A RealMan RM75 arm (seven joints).
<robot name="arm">
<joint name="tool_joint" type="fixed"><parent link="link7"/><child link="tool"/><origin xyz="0 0 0" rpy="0 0 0"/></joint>
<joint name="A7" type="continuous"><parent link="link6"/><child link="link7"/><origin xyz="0 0 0.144" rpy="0 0 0"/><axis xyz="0 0 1"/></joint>
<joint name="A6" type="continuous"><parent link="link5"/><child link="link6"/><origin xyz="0 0 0" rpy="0 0 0"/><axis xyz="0 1 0"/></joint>
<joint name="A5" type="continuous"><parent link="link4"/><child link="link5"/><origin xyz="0 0 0.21" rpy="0 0 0"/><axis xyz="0 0 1"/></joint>
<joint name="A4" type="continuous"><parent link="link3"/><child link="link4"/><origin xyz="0 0 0" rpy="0 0 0"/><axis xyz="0 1 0"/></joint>
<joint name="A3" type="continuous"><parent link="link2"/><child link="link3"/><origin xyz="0 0 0.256" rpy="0 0 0"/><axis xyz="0 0 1"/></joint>
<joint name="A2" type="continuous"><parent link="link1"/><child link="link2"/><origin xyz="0 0 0" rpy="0 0 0"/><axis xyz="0 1 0"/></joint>
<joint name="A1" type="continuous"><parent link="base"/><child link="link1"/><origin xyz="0 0 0.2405" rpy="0 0 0"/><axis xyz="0 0 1"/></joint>
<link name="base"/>
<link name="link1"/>
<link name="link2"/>
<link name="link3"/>
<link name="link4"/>
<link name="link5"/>
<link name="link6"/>
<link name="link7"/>
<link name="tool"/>
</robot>
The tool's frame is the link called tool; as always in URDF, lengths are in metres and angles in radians. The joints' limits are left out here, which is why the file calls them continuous.
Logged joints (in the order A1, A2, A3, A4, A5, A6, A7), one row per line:
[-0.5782, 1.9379, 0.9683, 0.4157, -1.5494, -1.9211, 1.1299]
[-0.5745, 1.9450, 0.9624, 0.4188, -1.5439, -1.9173, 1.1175]
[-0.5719, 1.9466, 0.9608, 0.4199, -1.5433, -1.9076, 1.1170]
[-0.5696, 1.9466, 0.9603, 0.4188, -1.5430, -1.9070, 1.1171]
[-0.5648, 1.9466, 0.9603, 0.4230, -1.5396, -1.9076, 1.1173]
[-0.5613, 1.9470, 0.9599, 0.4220, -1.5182, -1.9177, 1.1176]
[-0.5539, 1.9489, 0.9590, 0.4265, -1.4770, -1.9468, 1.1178]
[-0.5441, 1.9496, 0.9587, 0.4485, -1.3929, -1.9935, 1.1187]
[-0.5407, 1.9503, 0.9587, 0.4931, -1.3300, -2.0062, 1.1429]
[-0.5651, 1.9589, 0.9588, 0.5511, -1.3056, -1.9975, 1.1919]
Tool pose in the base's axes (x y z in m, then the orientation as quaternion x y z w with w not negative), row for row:
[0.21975, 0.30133, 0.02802, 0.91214, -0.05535, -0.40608, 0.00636]
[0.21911, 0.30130, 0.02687, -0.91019, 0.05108, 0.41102, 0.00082]
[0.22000, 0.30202, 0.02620, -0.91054, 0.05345, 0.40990, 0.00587]
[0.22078, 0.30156, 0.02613, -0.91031, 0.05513, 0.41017, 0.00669]
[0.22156, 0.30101, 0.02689, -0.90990, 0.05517, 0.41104, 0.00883]
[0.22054, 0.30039, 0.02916, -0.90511, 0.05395, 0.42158, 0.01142]
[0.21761, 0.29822, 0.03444, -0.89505, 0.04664, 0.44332, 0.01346]
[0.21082, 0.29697, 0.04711, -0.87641, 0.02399, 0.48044, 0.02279]
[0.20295, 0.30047, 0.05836, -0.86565, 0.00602, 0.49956, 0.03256]
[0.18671, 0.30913, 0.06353, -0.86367, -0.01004, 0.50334, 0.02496]
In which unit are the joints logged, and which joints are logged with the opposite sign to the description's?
The joints are logged in radians. Opposite sign: A1, A3, A4.
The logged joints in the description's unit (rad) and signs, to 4 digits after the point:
[0.5782, 1.9379, -0.9683, -0.4157, -1.5494, -1.9211, 1.1299]
[0.5745, 1.9450, -0.9624, -0.4188, -1.5439, -1.9173, 1.1175]
[0.5719, 1.9466, -0.9608, -0.4199, -1.5433, -1.9076, 1.1170]
[0.5696, 1.9466, -0.9603, -0.4188, -1.5430, -1.9070, 1.1171]
[0.5648, 1.9466, -0.9603, -0.4230, -1.5396, -1.9076, 1.1173]
[0.5613, 1.9470, -0.9599, -0.4220, -1.5182, -1.9177, 1.1176]
[0.5539, 1.9489, -0.9590, -0.4265, -1.4770, -1.9468, 1.1178]
[0.5441, 1.9496, -0.9587, -0.4485, -1.3929, -1.9935, 1.1187]
[0.5407, 1.9503, -0.9587, -0.4931, -1.3300, -2.0062, 1.1429]
[0.5651, 1.9589, -0.9588, -0.5511, -1.3056, -1.9975, 1.1919]

